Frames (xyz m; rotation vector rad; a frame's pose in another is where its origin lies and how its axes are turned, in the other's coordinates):
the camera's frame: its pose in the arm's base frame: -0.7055 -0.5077 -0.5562 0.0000 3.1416 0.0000
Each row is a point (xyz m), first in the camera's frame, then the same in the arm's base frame.
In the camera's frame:
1: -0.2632 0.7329 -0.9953
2: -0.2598 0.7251 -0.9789
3: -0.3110 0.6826 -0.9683
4: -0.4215 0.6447 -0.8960
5: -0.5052 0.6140 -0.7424
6: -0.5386 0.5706 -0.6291
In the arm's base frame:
1: -0.4423 0.2252 0.4391
2: -0.4457 0.2174 0.4227
3: -0.3945 0.1749 0.4121
4: -0.2840 0.1370 0.3398
5: -0.2003 0.1063 0.1862
6: -0.1669 0.0629 0.0729

